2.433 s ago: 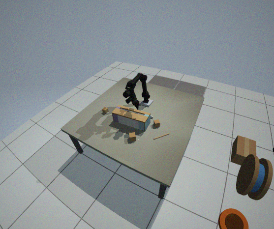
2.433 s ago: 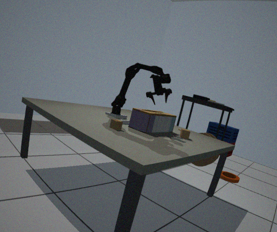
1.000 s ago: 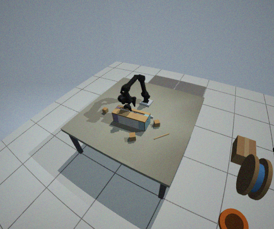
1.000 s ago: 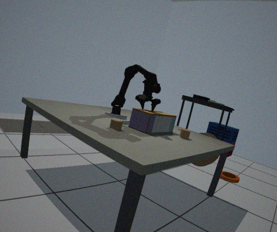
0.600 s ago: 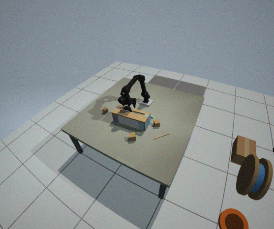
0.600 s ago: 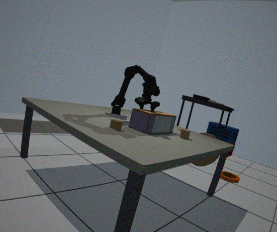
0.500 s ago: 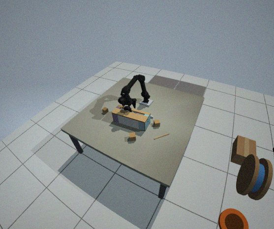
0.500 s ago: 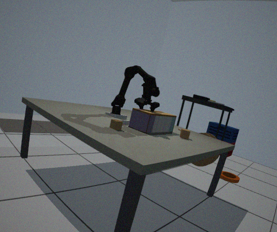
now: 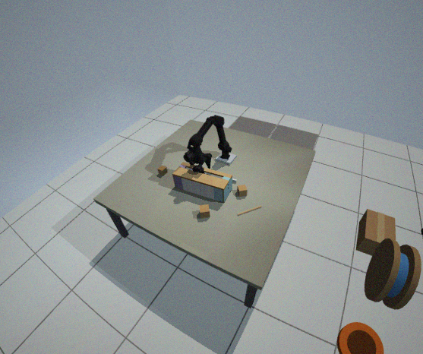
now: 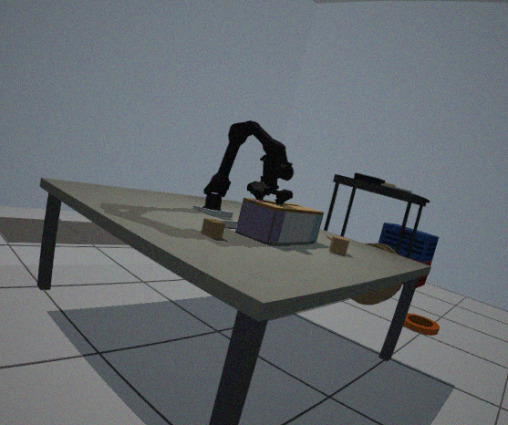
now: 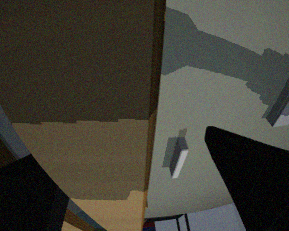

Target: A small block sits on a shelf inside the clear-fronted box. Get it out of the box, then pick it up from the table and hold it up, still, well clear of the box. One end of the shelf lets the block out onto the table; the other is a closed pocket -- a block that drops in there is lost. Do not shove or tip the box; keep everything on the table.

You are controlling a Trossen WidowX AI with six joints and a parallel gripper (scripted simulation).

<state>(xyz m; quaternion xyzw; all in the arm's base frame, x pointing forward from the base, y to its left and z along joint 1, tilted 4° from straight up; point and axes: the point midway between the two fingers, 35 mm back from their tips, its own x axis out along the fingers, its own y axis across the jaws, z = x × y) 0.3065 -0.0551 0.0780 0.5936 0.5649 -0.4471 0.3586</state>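
Now: gripper tip 50 mm short of the small tan block and 20 mm to the right of it. Round my gripper tip: thin wooden stick 180 mm ahead, 350 mm to the left, 80 mm below; then box 40 mm ahead, 20 mm below.
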